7 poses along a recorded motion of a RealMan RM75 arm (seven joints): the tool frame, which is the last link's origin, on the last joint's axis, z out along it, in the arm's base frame.
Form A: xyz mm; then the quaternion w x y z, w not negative.
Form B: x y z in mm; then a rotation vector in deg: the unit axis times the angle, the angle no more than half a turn. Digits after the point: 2 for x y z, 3 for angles.
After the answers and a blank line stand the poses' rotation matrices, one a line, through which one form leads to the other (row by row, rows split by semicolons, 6 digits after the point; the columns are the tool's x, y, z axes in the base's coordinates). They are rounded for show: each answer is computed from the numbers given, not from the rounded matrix.
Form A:
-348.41, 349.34, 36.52, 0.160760, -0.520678, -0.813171, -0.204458
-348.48, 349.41, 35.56, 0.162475, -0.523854, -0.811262, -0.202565
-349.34, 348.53, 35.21, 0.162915, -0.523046, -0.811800, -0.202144
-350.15, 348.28, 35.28, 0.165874, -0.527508, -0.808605, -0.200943
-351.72, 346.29, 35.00, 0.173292, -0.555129, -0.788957, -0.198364
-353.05, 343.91, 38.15, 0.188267, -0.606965, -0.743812, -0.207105
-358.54, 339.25, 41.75, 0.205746, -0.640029, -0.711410, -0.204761
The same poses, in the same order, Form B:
-348.41, 349.34, 36.52, -85.197, -133.056, -33.455
-348.48, 349.41, 35.56, -85.635, -132.618, -33.113
-349.34, 348.53, 35.21, -85.482, -132.673, -33.037
-350.15, 348.28, 35.28, -86.071, -131.936, -32.787
-351.72, 346.29, 35.00, -90.208, -128.206, -32.234
-353.05, 343.91, 38.15, -97.830, -119.887, -33.381
-358.54, 339.25, 41.75, -102.193, -113.591, -32.694

-0.406101 0.912538 -0.048537; 0.781064 0.374182 0.499927; 0.474365 0.165110 -0.864706
-0.398358 0.915789 -0.051391; 0.784142 0.369089 0.498893; 0.475849 0.158440 -0.865139
-0.399763 0.915082 -0.053048; 0.783353 0.371121 0.498625; 0.475970 0.157777 -0.865193
-0.388442 0.919755 -0.056255; 0.786430 0.362714 0.499967; 0.480252 0.149967 -0.864215
-0.323603 0.944696 -0.053205; 0.807196 0.304967 0.505400; 0.493675 0.120603 -0.861243
-0.192298 0.980918 -0.028660; 0.824954 0.177402 0.536637; 0.531482 0.079551 -0.843326
-0.096063 0.994904 -0.030634; 0.826389 0.096871 0.554705; 0.554846 0.027971 -0.831483

